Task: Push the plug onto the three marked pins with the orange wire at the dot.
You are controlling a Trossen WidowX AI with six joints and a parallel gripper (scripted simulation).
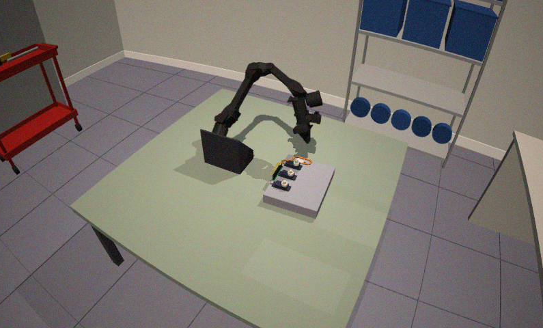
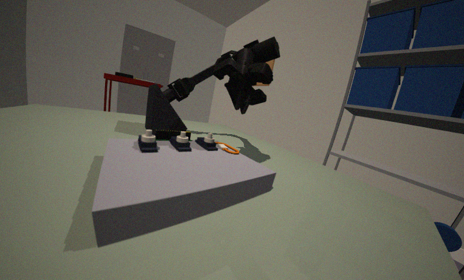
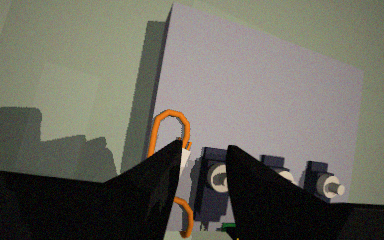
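Now: the yellow band 10 cm to the right of my gripper tip, 9 cm below it and 9 cm behind it. From my gripper tip the other things lie so: grey printed holder (14 cm below, 13 cm to the right, 7 cm ahead).
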